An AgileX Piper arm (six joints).
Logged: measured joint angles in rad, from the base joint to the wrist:
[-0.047, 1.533, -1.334, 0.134, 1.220, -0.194]
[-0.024, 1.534, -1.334, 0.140, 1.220, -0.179]
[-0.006, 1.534, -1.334, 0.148, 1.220, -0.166]
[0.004, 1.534, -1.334, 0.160, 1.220, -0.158]
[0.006, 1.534, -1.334, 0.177, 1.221, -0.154]
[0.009, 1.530, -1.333, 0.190, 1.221, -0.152]
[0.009, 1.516, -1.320, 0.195, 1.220, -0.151]
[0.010, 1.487, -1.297, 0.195, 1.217, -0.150]
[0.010, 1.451, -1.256, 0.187, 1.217, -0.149]
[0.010, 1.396, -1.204, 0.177, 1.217, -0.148]
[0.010, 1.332, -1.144, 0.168, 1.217, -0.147]
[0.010, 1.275, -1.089, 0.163, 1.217, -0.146]
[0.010, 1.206, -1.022, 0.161, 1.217, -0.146]
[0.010, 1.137, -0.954, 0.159, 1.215, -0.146]
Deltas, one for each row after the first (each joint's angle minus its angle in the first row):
[0.023, 0.001, 0.000, 0.006, 0.000, 0.015]
[0.041, 0.001, 0.000, 0.014, 0.000, 0.028]
[0.051, 0.001, 0.000, 0.026, 0.000, 0.036]
[0.053, 0.001, 0.000, 0.043, 0.001, 0.040]
[0.056, -0.003, 0.001, 0.056, 0.001, 0.042]
[0.056, -0.017, 0.014, 0.061, 0.000, 0.043]
[0.057, -0.046, 0.037, 0.061, -0.003, 0.044]
[0.057, -0.082, 0.078, 0.053, -0.003, 0.045]
[0.057, -0.137, 0.130, 0.043, -0.003, 0.046]
[0.057, -0.201, 0.190, 0.034, -0.003, 0.047]
[0.057, -0.258, 0.245, 0.029, -0.003, 0.048]
[0.057, -0.327, 0.312, 0.027, -0.003, 0.048]
[0.057, -0.396, 0.380, 0.025, -0.005, 0.048]

